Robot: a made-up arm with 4 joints.
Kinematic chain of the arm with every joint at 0, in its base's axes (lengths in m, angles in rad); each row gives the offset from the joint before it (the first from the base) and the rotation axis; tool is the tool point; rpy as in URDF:
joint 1: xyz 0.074 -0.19 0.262 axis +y
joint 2: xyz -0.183 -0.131 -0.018 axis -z
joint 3: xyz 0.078 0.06 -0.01 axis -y
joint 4: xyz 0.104 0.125 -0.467 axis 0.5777 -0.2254 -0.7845
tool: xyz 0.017 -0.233 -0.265 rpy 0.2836 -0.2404 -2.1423
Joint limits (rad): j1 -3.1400..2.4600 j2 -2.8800..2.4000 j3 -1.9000..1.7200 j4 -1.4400..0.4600
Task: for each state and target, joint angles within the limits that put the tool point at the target. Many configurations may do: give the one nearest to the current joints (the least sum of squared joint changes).
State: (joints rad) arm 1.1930 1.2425 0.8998 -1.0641
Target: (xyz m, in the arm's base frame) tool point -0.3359 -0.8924 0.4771
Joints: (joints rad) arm 1.9371 1.2098 0.3883 -1.0699
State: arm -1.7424 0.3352 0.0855 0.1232
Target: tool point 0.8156 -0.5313 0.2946
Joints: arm -1.5463 0.6146 0.1675 0.0750
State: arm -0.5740 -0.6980 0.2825 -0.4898
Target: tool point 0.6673 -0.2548 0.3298
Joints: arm -0.7097 -0.2384 0.7054 -0.8158
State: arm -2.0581 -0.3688 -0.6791 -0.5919
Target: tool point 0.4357 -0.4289 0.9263
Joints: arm -2.9517 -0.4112 -0.4606 -0.2831
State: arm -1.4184 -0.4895 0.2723 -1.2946
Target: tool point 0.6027 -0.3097 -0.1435
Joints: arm -0.7548 -0.2976 -0.1841 -1.1445
